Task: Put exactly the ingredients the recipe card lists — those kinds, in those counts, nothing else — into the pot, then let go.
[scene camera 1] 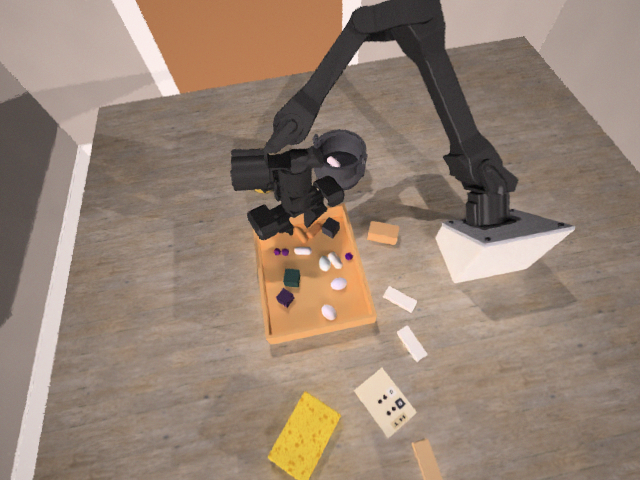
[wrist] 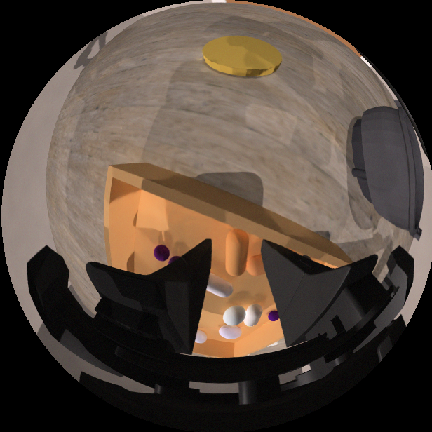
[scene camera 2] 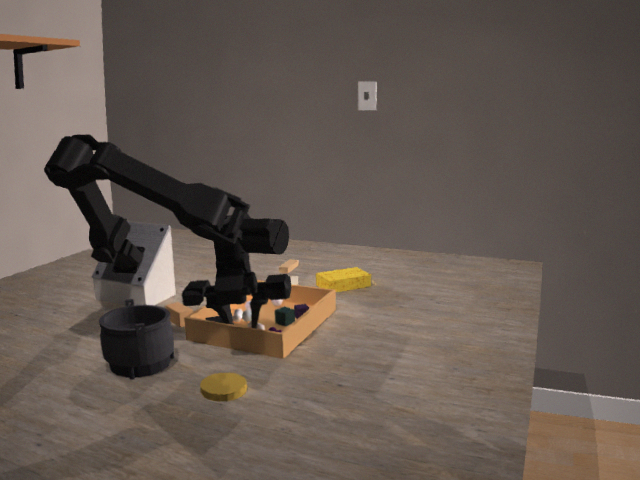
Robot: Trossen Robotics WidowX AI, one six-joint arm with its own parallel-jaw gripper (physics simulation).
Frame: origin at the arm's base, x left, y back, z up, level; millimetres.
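Seen in the pictures: gripper, fingertip midpoint: (scene camera 1: 298, 230); arm's base at its link origin: (scene camera 1: 488, 222) (scene camera 2: 129, 260).
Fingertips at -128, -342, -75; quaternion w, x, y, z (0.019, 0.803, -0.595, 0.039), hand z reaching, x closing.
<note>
Offsets run from my fingertips to a thing's top centre, as dx, dy, dz.
My gripper (scene camera 1: 300, 227) (scene camera 2: 242, 324) (wrist: 236, 244) is partly open and empty, fingers low over the pot end of the orange tray @[+97, +1, +27] (scene camera 1: 320, 331) (scene camera 2: 235, 341) (wrist: 190, 191). An orange capsule @[+10, +3, +4] (scene camera 1: 299, 234) (wrist: 236, 255) shows between the fingertips in the wrist view; another @[+8, +33, +5] (scene camera 1: 314, 229) (wrist: 255, 265) lies beside it, partly hidden. The tray also holds a black cube @[+15, +68, +15] (scene camera 1: 330, 227), a green cube @[+104, -38, +15] (scene camera 1: 291, 277), a purple cube @[+140, -59, +11] (scene camera 1: 285, 297), small purple balls @[+40, -39, +3] (scene camera 1: 285, 252), white capsules @[+49, -2, +4] (scene camera 1: 302, 251) and pale egg shapes @[+140, +49, +12] (scene camera 1: 338, 283). The dark pot @[-136, +131, +76] (scene camera 1: 354, 173) (scene camera 2: 136, 341) (wrist: 392, 170) holds a pale pinkish piece @[-146, +120, +23] (scene camera 1: 333, 161). The recipe card @[+360, +66, -17] (scene camera 1: 371, 395) has marks too small to read.
A yellow disc @[-167, -46, -6] (scene camera 2: 223, 385) (wrist: 242, 55) lies near the pot. An orange block @[+55, +171, +12] (scene camera 1: 383, 233) and two white blocks @[+199, +155, -6] (scene camera 1: 399, 299) @[+283, +145, -6] (scene camera 1: 412, 343) lie beside the tray. A yellow sponge @[+375, -76, +12] (scene camera 1: 305, 436) and a tan block @[+467, +99, -3] (scene camera 1: 427, 459) lie near the card.
</note>
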